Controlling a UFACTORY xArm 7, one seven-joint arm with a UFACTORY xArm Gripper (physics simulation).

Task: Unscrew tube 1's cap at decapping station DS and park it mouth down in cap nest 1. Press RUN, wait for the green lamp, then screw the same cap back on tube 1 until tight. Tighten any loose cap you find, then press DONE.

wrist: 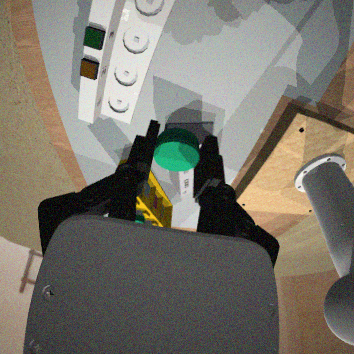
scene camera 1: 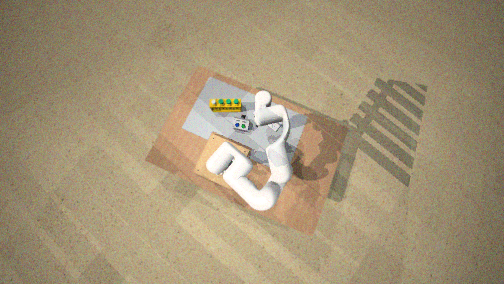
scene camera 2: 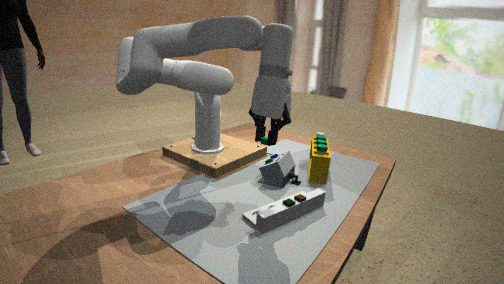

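Seen in the pictures: gripper, between the fingertips: [wrist: 178, 141] [scene camera 2: 265, 143]; arm's base, origin of its link: [wrist: 318, 172] [scene camera 2: 207, 148].
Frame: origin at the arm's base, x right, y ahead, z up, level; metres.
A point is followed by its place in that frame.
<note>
My gripper [scene camera 2: 266, 139] @[x 0.094, y 0.345, z 0.131 m] [wrist: 178, 141] @[x 0.094, y 0.345, z 0.131 m] is shut on a green cap [scene camera 2: 264, 140] @[x 0.104, y 0.349, z 0.141 m] [wrist: 176, 156] @[x 0.089, y 0.345, z 0.143 m], held in the air above the mat; the fingers show dark on both sides of it. Whether a tube hangs under the cap is hidden. The yellow rack [scene camera 1: 225, 108] @[x -0.210, y 0.361, z -0.027 m] [scene camera 2: 319, 167] @[x -0.104, y 0.422, z 0.024 m] [wrist: 161, 202] @[x -0.238, y 0.330, z -0.010 m] holds three green-topped tubes and one white-topped one. The grey button box [scene camera 1: 242, 124] @[x -0.020, y 0.287, z 0.039 m] [scene camera 2: 278, 169] @[x 0.009, y 0.338, z 0.026 m] has a blue and a green button. A small black fixture [scene camera 1: 243, 116] @[x -0.054, y 0.363, z -0.009 m] [scene camera 2: 295, 179] @[x -0.055, y 0.366, z -0.021 m] stands beside it. The white nest strip [scene camera 2: 292, 212] @[x 0.137, y 0.475, z -0.007 m] [wrist: 108, 70] @[x 0.085, y 0.459, z -0.022 m] has round nests, a dark green square [wrist: 94, 37] @[x 0.138, y 0.459, z 0.020 m] and a dull amber one [wrist: 89, 69] @[x 0.098, y 0.468, z 0.020 m].
The grey mat [scene camera 1: 200, 120] @[x -0.334, y 0.191, z -0.033 m] [scene camera 2: 345, 175] @[x -0.239, y 0.471, z -0.035 m] lies on the wooden table [scene camera 1: 170, 145] @[x -0.435, y -0.078, z -0.036 m] [scene camera 2: 75, 200] @[x 0.515, y 0.006, z -0.036 m]. The robot's wooden base board [scene camera 1: 202, 162] @[x -0.149, y -0.070, z 0.000 m] [scene camera 2: 215, 162] @[x 0.068, y 0.121, z -0.002 m] [wrist: 280, 165] @[x -0.009, y 0.113, z 0.000 m] stands beside the mat, near the button box. The arm covers part of the nest strip in the overhead view.
</note>
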